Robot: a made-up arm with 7 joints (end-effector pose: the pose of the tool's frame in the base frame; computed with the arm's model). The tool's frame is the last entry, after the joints.
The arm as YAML. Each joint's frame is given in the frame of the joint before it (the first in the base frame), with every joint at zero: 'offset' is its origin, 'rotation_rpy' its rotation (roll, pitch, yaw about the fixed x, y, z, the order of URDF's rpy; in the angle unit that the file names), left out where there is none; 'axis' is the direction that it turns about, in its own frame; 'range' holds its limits. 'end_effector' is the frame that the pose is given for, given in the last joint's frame.
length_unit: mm
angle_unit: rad
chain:
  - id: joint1
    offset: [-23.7, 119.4, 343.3]
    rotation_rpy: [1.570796, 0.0, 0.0]
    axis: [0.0, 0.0, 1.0]
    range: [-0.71, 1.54]
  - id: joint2
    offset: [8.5, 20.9, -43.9]
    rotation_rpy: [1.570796, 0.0, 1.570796]
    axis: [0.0, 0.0, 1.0]
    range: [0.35, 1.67]
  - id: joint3
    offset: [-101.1, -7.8, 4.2]
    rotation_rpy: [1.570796, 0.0, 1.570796]
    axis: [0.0, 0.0, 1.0]
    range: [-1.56, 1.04]
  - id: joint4
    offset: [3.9, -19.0, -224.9]
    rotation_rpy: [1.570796, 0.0, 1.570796]
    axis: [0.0, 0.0, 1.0]
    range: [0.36, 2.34]
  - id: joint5
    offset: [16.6, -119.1, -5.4]
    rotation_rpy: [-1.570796, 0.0, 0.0]
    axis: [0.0, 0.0, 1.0]
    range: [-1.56, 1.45]
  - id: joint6
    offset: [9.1, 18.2, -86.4]
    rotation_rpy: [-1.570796, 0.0, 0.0]
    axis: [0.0, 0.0, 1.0]
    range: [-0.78, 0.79]
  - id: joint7
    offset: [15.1, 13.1, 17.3]
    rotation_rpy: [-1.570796, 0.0, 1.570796]
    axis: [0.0, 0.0, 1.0]
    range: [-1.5, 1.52]
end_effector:
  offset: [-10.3, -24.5, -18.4]
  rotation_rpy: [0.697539, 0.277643, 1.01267]
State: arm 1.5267 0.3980 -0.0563 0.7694 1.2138 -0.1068 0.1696
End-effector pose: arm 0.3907 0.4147 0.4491 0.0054 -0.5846 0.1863 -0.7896
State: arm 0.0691 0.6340 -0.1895 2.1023 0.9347 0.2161 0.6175
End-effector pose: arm 0.1926 0.3246 0.2271 0.0155 0.4671 -0.7453 0.4756
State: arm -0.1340 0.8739 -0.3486 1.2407 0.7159 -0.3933 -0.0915
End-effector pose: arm 0.1405 0.4675 0.1103 0.2796 -0.8376 0.4474 -0.1416
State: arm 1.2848 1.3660 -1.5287 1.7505 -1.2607 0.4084 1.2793
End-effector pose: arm 0.1939 0.3251 0.2938 0.5426 -0.0637 0.4986 0.6730
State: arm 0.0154 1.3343 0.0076 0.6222 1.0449 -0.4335 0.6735
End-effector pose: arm 0.0822 0.6721 0.3278 0.4078 -0.8062 0.4069 -0.1351
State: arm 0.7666 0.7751 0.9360 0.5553 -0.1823 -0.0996 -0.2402
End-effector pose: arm 0.1569 0.5944 0.2397 0.3655 -0.8944 -0.2252 -0.1259
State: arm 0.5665 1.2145 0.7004 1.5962 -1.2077 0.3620 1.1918
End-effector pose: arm 0.0958 0.4422 0.5092 0.5955 -0.6767 0.1644 0.4005
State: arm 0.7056 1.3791 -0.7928 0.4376 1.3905 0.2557 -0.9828
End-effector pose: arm 0.0880 0.6702 0.3467 0.3418 -0.8140 -0.3937 0.2561
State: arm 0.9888 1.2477 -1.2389 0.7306 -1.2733 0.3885 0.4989
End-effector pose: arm 0.2594 0.5235 0.2357 0.5237 -0.0730 0.3564 0.7703
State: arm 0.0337 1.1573 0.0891 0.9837 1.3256 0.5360 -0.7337
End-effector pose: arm 0.1350 0.6143 0.2544 0.1502 -0.9688 -0.0952 0.1727
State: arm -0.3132 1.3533 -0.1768 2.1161 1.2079 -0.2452 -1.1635
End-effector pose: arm 0.1288 0.3980 0.2962 0.2767 -0.9342 0.1589 -0.1597
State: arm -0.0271 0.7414 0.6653 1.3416 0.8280 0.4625 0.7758
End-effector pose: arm 0.1142 0.5657 0.2018 0.0589 -0.8250 0.4432 -0.3456
